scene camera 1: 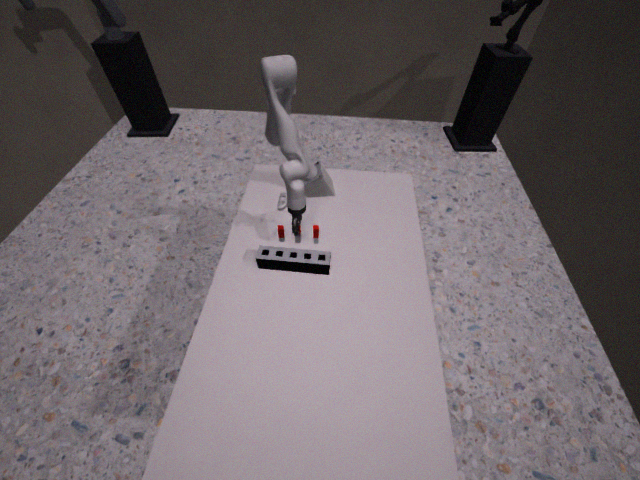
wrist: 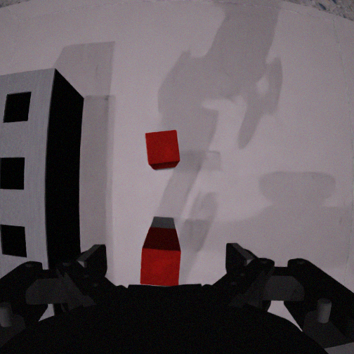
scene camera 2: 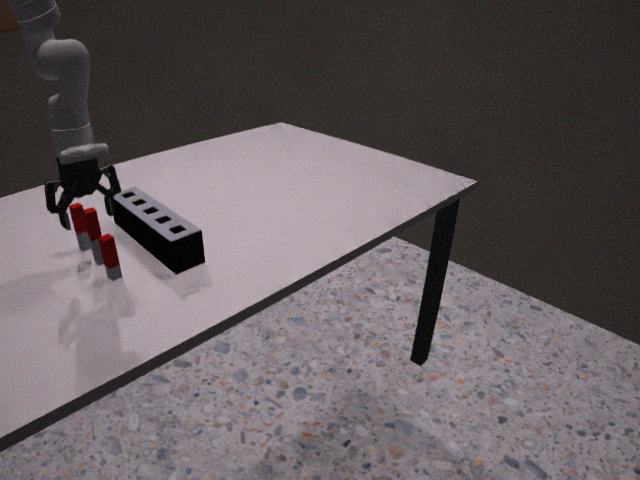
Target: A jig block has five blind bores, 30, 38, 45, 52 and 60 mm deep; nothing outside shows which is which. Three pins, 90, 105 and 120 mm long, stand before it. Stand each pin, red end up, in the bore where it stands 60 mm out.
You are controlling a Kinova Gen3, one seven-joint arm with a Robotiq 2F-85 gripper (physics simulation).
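Places are measured from the arm's base along level axes (x down, y left, z ahead), in metres.
Where they show: gripper, between the fingertips: [scene camera 1: 298, 227] [scene camera 2: 89, 221]; arm's base, origin of its link: [scene camera 1: 309, 174].
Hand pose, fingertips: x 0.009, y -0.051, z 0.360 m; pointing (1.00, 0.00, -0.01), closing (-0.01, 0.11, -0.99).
Note:
Things, the pixels of their centre, and the offset from my fingertips. Level surfaces: height alone.
- jig block, middle of its body: [scene camera 2: 153, 225] [scene camera 1: 294, 260] dz +0.136, dx +0.058, dy -0.016 m
- left pin, middle of its body: [scene camera 2: 110, 257] [scene camera 1: 281, 233] dz -0.006, dx +0.050, dy -0.079 m
- middle pin, middle of its body: [scene camera 2: 95, 237] [scene camera 1: 297, 233] dz +0.003, dx +0.035, dy -0.003 m
- right pin, middle of its body: [scene camera 2: 80, 227] [scene camera 1: 316, 234] dz +0.008, dx +0.043, dy +0.080 m
- white table, height of its surface: dx +0.095 m
The jig block [scene camera 1: 293, 266] [scene camera 2: 147, 232] [wrist: 37, 140], pale on top with dark sides, shows five square bores in both scene views; their depths are hidden. Three red-topped pins stand upright in a row beside it, on the robot's side: the left pin [scene camera 1: 280, 231] [scene camera 2: 109, 253] [wrist: 162, 148], the middle pin [scene camera 1: 299, 230] [scene camera 2: 92, 223] [wrist: 160, 265], which looks tallest, and the right pin [scene camera 1: 315, 230] [scene camera 2: 77, 219], hidden in the wrist view. My gripper [scene camera 1: 296, 232] [scene camera 2: 86, 219] [wrist: 165, 257] is open, pointing down, its fingers on either side of the middle pin around its red top. No contact shows.
The white table [scene camera 1: 310, 361] [scene camera 2: 258, 180] runs on beyond the block. The arm's base [scene camera 1: 323, 183] stands on the table behind the pins. Two dark pedestals [scene camera 1: 131, 82] [scene camera 1: 488, 98] stand on the floor at the back. The block lies close beside one finger in the wrist view.

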